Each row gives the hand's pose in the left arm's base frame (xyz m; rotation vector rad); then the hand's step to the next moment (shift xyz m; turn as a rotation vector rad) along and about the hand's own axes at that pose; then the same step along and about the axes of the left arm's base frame.
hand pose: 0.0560 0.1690 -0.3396 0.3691 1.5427 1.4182
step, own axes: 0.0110 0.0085 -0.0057 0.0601 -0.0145 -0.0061
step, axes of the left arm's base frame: -0.0130 0.0073 0.0018 -0.0284 0.0380 -0.0401
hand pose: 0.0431 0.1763 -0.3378 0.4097 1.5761 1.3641
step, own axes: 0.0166 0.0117 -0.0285 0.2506 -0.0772 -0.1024
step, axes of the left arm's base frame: -0.0350 0.0003 0.0001 -0.1762 0.1097 -0.1902
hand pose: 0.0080 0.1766 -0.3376 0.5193 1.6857 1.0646
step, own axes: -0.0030 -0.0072 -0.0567 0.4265 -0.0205 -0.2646
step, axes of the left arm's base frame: -0.0496 -0.0286 -0.0001 -0.3993 0.2077 -0.2231
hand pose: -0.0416 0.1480 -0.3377 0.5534 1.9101 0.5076
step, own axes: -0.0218 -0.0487 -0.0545 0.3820 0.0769 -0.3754
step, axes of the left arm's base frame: -0.0497 -0.0573 0.0082 -0.4712 0.2491 -0.0932
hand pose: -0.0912 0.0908 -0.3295 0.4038 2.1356 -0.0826
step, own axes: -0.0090 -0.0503 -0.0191 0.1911 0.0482 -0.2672
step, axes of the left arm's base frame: -0.0265 -0.0457 0.0134 -0.2959 0.1506 -0.0008
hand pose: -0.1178 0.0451 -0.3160 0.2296 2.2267 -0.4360
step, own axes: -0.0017 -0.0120 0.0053 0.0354 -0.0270 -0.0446
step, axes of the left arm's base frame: 0.0011 -0.0131 0.0010 -0.0624 -0.0071 0.0053
